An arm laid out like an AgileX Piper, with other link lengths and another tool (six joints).
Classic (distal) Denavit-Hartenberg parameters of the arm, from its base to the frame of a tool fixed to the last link. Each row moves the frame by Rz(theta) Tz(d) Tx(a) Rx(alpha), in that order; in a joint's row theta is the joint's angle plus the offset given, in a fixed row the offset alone. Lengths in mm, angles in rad.
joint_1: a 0, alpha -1.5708, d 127.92, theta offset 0
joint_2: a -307.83, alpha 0, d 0, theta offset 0.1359
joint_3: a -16.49, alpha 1.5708, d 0, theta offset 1.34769
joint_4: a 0, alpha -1.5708, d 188.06, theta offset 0
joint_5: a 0, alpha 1.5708, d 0, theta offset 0
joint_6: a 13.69, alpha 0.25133, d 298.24, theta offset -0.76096
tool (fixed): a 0, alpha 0, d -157.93, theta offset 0
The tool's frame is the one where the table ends.
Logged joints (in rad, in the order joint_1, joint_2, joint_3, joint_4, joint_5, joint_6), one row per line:
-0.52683 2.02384 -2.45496 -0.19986 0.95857 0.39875
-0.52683 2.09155 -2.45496 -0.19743 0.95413 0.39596
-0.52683 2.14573 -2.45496 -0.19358 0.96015 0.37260
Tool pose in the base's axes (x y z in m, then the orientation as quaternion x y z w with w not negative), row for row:
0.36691 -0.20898 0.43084 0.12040 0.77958 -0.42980 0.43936
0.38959 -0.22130 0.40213 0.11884 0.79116 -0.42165 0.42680
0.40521 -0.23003 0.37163 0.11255 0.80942 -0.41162 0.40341
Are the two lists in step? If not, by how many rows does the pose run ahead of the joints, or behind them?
The pose runs 1 row behind the joints: the pose in row i belongs to the joints in row i - 1.
